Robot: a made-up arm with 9 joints.
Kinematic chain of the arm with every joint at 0, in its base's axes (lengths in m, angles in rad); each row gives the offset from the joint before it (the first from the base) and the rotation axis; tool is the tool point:
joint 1: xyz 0 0 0.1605 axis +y
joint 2: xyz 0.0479 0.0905 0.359 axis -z
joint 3: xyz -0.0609 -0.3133 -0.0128 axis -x
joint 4: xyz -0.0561 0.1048 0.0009 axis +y
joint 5: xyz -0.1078 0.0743 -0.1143 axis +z
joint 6: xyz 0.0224 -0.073 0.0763 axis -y
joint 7: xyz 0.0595 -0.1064 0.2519 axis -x
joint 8: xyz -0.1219 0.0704 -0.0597 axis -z
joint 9: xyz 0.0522 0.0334 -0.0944 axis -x
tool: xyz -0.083 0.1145 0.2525
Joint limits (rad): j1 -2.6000..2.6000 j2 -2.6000..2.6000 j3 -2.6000..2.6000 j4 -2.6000..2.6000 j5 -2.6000..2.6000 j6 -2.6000..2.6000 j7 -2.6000..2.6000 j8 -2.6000..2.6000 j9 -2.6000..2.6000
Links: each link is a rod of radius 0.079 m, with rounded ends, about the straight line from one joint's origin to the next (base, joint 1, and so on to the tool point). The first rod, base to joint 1, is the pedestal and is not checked.
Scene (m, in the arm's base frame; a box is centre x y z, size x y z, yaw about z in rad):
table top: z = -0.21
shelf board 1: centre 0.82 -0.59 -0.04 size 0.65 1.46 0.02 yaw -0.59
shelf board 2: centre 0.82 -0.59 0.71 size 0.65 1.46 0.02 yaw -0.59
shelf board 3: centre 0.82 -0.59 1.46 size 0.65 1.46 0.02 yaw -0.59
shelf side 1: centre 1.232 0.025 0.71 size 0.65 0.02 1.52 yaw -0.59
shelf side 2: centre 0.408 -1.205 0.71 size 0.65 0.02 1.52 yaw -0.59
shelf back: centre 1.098 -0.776 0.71 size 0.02 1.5 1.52 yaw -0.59
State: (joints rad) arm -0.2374 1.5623 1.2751 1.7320 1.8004 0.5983 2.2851 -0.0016 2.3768
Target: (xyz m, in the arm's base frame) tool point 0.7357 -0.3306 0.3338
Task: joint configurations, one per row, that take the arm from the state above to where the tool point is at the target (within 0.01 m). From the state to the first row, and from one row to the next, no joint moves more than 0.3 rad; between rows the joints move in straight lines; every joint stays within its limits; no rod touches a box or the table.
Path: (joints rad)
1: -0.0128 1.4454 1.5574 1.4947 1.5843 0.5377 2.3638 -0.0196 2.4326
2: 0.2118 1.3286 1.8397 1.2574 1.3682 0.4771 2.4425 -0.0376 2.4884
3: 0.4364 1.2117 2.1219 1.0200 1.1522 0.4166 2.5213 -0.0556 2.5442
4: 0.6610 1.0948 2.4042 0.7827 0.9361 0.3560 2.6000 -0.0736 2.6000
5: 0.8620 0.9483 2.1726 0.9679 0.9774 0.4440 2.6000 -0.0691 2.6000
6: 1.0630 0.8018 1.9409 1.1532 1.0187 0.5320 2.6000 -0.0645 2.6000
7: 1.2640 0.6552 1.7092 1.3384 1.0600 0.6199 2.6000 -0.0600 2.6000

